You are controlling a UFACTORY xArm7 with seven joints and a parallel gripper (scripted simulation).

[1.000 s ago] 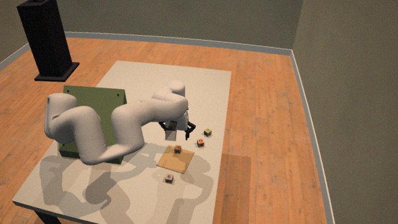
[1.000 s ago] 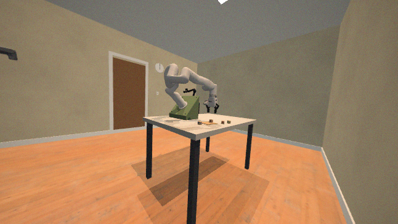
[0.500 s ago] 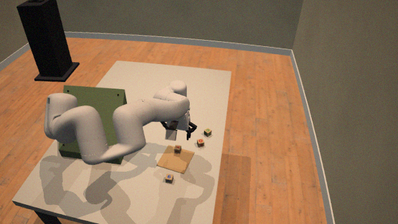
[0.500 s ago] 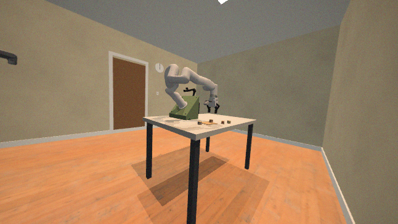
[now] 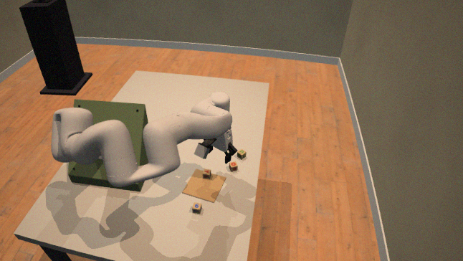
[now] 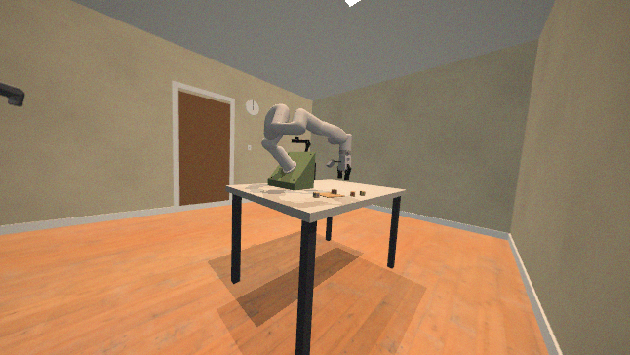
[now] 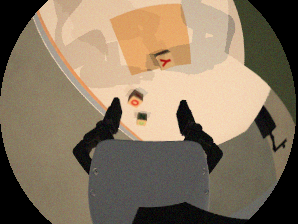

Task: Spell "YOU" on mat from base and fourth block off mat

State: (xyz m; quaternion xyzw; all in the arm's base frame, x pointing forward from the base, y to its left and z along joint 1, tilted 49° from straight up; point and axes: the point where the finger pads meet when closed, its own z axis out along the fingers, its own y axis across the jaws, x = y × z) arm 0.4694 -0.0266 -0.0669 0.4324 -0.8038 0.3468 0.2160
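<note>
The red block lies 6 cm ahead of my hand, 3 cm to the left of it and 10 cm below it. Round my hand: tan mat: 5 cm behind, 7 cm to the right, 11 cm below.
</note>
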